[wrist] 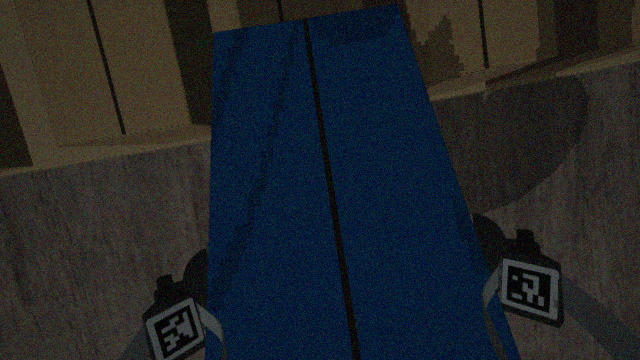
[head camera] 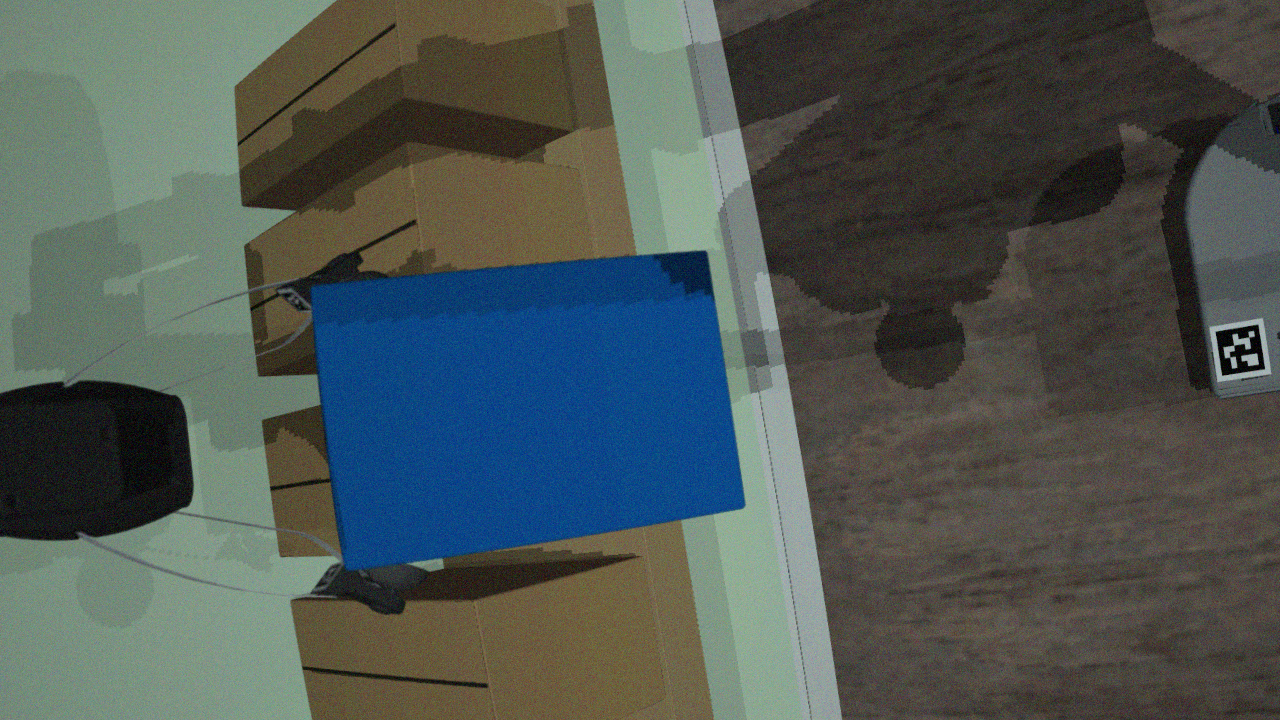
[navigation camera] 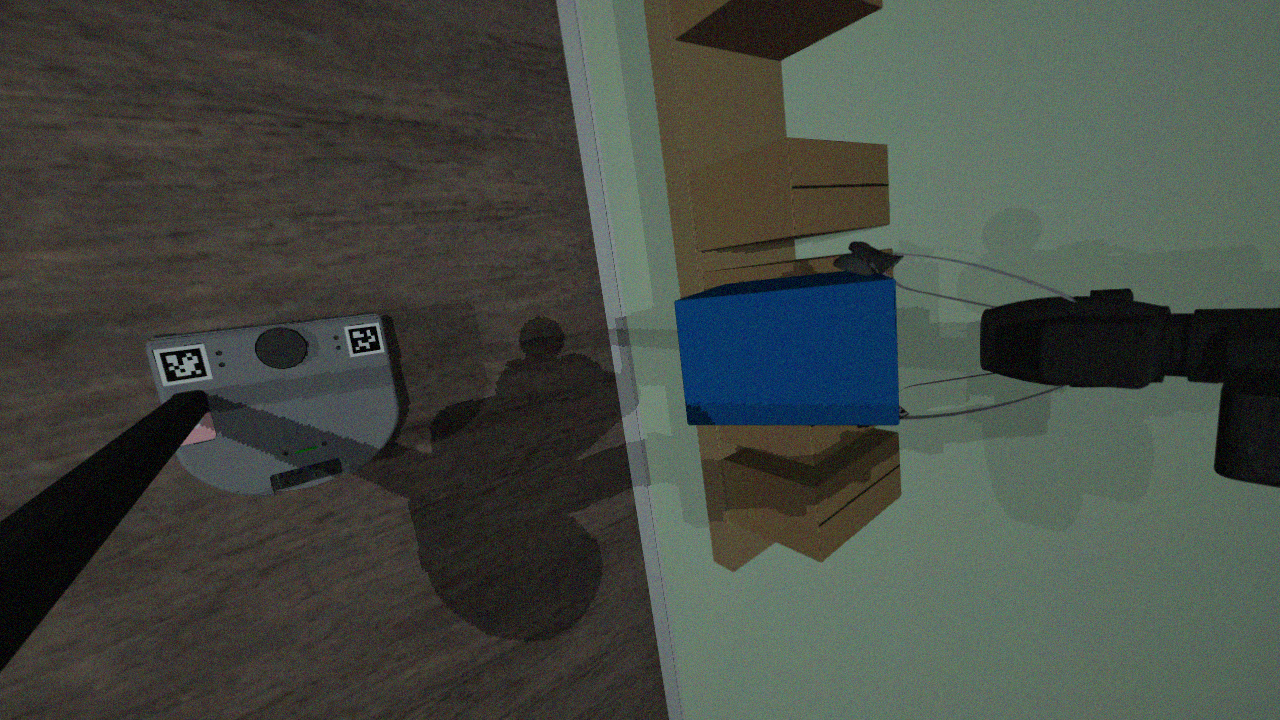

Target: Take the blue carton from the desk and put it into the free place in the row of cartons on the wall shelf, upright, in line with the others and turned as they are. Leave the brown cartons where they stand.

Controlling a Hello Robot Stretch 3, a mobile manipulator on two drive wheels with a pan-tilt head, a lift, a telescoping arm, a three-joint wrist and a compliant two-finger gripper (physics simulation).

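Where they show: robot's base, link origin: (navigation camera: 282, 346).
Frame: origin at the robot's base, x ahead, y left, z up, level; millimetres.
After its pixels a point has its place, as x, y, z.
My gripper (head camera: 362, 429) @[-22, -457, 971] (navigation camera: 872, 340) (wrist: 341, 256) @[-22, -457, 971] is shut on the blue carton (head camera: 528, 402) @[-24, -344, 987] (navigation camera: 792, 353) @[-18, -348, 993] (wrist: 310, 165), a fingertip on each side. In the wrist view its striped face points toward the camera. The carton is held in front of the brown row and hides part of it. Whether it touches the shelf is hidden. The wall shelf (head camera: 608, 197) @[-204, -559, 655] (navigation camera: 725, 98) @[329, -640, 679] (wrist: 170, 138) bears brown cartons (head camera: 402, 644) @[128, -640, 859] (navigation camera: 832, 183) @[158, -641, 859] (wrist: 107, 75). In the navigation view, a wide gap lies between the top-edge brown carton (navigation camera: 778, 25) @[401, -666, 767] and the one below it. The desk does not show.
The robot base (head camera: 1239, 232) @[-125, -109, 160] (navigation camera: 358, 402) @[-122, -98, 160] stands on the wooden floor (head camera: 1002, 555) @[226, -495, 0] (navigation camera: 313, 161) @[371, -124, 1]. A pale green wall (head camera: 161, 53) @[-392, -827, 932] (navigation camera: 1074, 89) @[221, -799, 1072] is behind the shelf. A light skirting strip (head camera: 810, 617) @[294, -782, 48] (navigation camera: 617, 295) @[19, -795, 80] runs along its foot. Shadows lie on wall and floor.
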